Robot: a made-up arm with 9 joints. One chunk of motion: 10 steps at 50 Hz.
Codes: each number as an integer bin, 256 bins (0 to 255) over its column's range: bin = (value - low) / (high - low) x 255, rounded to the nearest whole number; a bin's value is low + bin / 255 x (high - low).
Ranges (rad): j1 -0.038..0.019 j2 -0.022..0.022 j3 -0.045..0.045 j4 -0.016..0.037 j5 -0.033..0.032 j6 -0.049..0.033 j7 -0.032..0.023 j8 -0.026..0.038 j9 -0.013..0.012
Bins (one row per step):
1: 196 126 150 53 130 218 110 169 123
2: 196 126 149 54 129 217 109 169 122
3: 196 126 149 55 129 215 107 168 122
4: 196 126 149 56 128 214 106 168 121
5: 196 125 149 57 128 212 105 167 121
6: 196 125 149 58 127 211 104 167 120
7: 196 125 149 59 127 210 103 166 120
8: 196 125 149 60 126 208 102 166 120
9: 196 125 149 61 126 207 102 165 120
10: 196 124 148 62 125 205 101 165 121
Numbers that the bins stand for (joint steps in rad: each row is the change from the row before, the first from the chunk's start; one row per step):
1: 0.00581 -0.00026 0.00794 -0.00498 0.00014 0.02110 -0.00827 0.01642 -0.00094
2: 0.00581 -0.00026 0.00759 -0.00478 -0.00012 0.02078 -0.00849 0.01642 -0.00104
3: 0.00581 -0.00026 0.00759 -0.00457 -0.00012 0.02014 -0.00892 0.01616 -0.00104
4: 0.00581 -0.00026 0.00759 -0.00436 -0.00037 0.01982 -0.00914 0.01616 -0.00114
5: 0.00581 -0.00043 0.00759 -0.00415 -0.00037 0.01917 -0.00935 0.01591 -0.00114
6: 0.00581 -0.00043 0.00759 -0.00395 -0.00063 0.01885 -0.00957 0.01591 -0.00124
7: 0.00581 -0.00043 0.00759 -0.00374 -0.00063 0.01853 -0.00978 0.01566 -0.00124
8: 0.00581 -0.00043 0.00759 -0.00353 -0.00088 0.01789 -0.01000 0.01566 -0.00124
9: 0.00581 -0.00043 0.00759 -0.00332 -0.00088 0.01756 -0.01000 0.01541 -0.00124
10: 0.00581 -0.00060 0.00724 -0.00311 -0.00114 0.01692 -0.01022 0.01541 -0.00114

